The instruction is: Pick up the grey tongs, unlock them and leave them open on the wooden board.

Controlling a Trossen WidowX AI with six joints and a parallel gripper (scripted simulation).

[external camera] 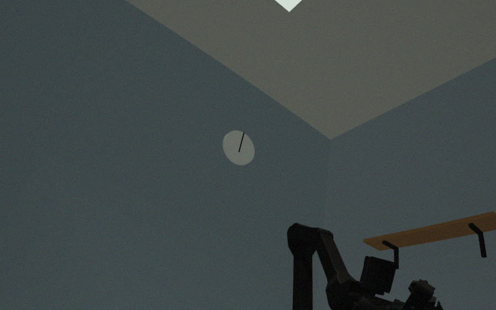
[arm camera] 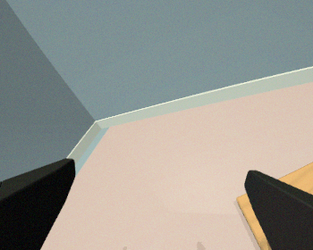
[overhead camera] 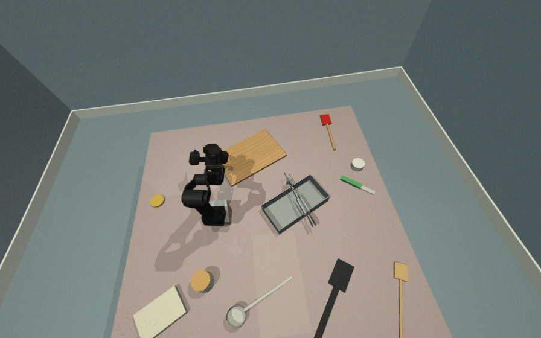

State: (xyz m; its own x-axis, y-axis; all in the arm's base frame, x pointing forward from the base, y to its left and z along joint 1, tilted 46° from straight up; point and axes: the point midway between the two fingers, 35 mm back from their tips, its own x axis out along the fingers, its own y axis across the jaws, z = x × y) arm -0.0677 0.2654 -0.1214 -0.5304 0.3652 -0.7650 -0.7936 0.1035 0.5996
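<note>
The black lock piece lies 450 mm ahead of my gripper tip, 180 mm to the right of it and 110 mm below it. Also, from my gripper tip: cream block: 130 mm behind, 700 mm to the right, 170 mm below; wooden board: 210 mm ahead, 80 mm to the left, 180 mm below; grey roasting tin: 450 mm ahead, 240 mm to the right, 150 mm below.
</note>
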